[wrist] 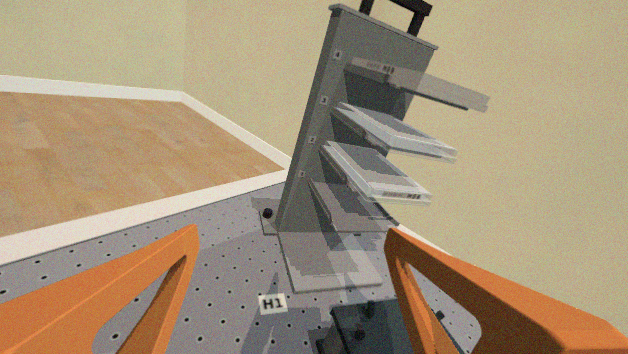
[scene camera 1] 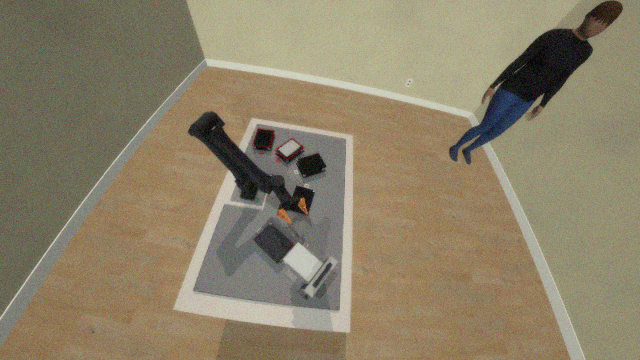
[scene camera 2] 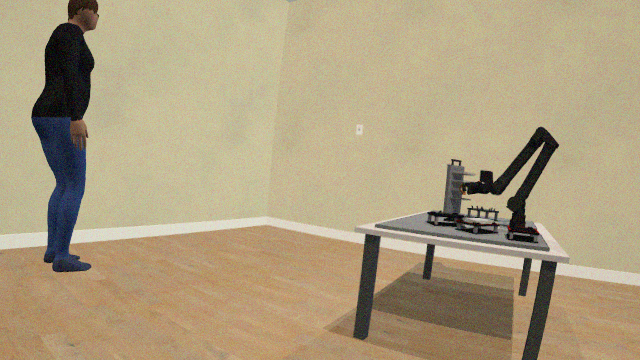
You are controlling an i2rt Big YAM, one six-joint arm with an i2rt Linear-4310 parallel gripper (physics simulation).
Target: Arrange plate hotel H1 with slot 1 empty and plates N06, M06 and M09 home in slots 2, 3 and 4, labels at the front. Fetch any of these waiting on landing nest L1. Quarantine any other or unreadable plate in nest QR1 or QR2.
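Places are measured from the arm's base along level axes (x ahead, y left, z up), in centimetres.
Where they show: gripper, fingertip midpoint: (wrist: 296, 236) (scene camera 1: 299, 218) (scene camera 2: 465, 187); arm's base at its link origin: (scene camera 1: 250, 190).
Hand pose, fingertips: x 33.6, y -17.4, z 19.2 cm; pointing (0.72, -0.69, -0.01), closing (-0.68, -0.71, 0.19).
Each offset is from my fingertips to the top centre of the thing. "spot": to the spot under its first point.
Plate hotel H1 (scene camera 1: 320, 278) (scene camera 2: 454, 192) (wrist: 385, 40) stands upright in front of my gripper (scene camera 1: 298, 218) (scene camera 2: 464, 189) (wrist: 296, 236), which is open and empty, apart from it. In the wrist view, slot 4 holds an opaque pale plate @(dz +9.4, dx +5.2, dy -19.4 cm) (wrist: 440, 89) with blurred print. Slot 3 holds a clear plate @(dz +4.1, dx +5.2, dy -19.4 cm) (wrist: 422, 144) whose label I cannot make out. Slot 2 holds a clear plate @(dz -1.3, dx +5.2, dy -19.4 cm) (wrist: 390, 175) with small, unreadable print on its near edge. The slot 1 shelf @(dz -8.0, dx +6.1, dy -19.9 cm) (wrist: 345, 207) carries no visible plate. A white plate @(dz -13.2, dx -17.6, dy +52.0 cm) (scene camera 1: 289, 147) sits in a red-rimmed nest; its label is unreadable.
Another red-rimmed nest @(dz -14.0, dx -37.5, dy +57.0 cm) (scene camera 1: 264, 139) and black nests @(spot: dz -13.6, dx -0.4, dy +41.2 cm) (scene camera 1: 311, 165) @(spot: dz -17.4, dx -0.3, dy +22.4 cm) (scene camera 1: 305, 193) stand behind my gripper. A dark nest @(dz -11.0, dx -10.7, dy -10.3 cm) (scene camera 1: 274, 242) (wrist: 375, 325) stands beside the hotel. Nest labels are unreadable. A person (scene camera 1: 552, 65) (scene camera 2: 67, 75) stands away from the table (scene camera 1: 320, 317) (scene camera 2: 462, 245).
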